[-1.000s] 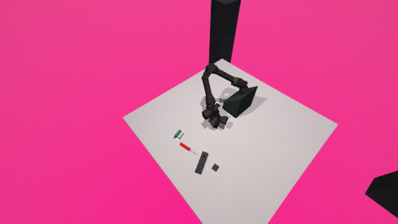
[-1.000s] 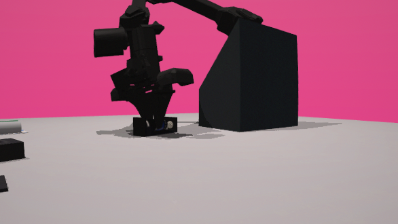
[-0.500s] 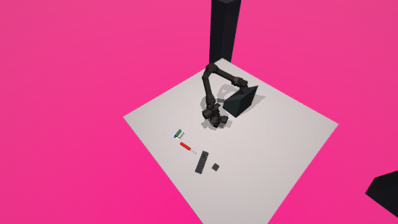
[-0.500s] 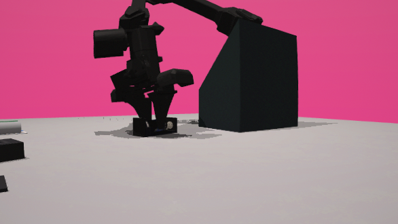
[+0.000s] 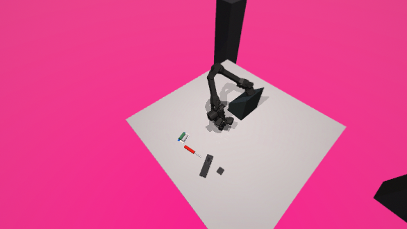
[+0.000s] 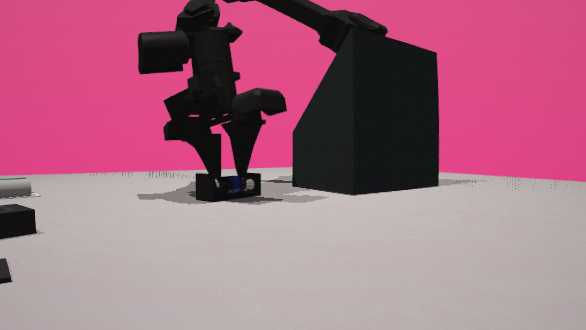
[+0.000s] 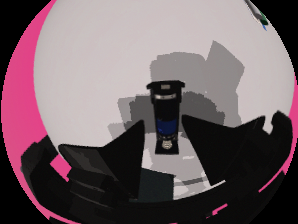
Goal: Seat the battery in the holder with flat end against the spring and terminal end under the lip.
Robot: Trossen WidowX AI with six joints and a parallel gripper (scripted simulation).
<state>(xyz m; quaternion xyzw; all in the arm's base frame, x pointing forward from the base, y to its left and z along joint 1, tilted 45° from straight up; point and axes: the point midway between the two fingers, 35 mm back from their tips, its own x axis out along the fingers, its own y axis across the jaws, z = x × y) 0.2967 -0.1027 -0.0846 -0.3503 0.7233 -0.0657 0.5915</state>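
The battery lies 10 mm below my gripper tip and 10 mm ahead of it. Also, from my gripper tip: long dark box: 320 mm ahead, 180 mm to the left, 10 mm below; red screwdriver: 330 mm ahead, 40 mm to the left, 10 mm below; small dark square: 260 mm to the left, 260 mm ahead, 20 mm below.
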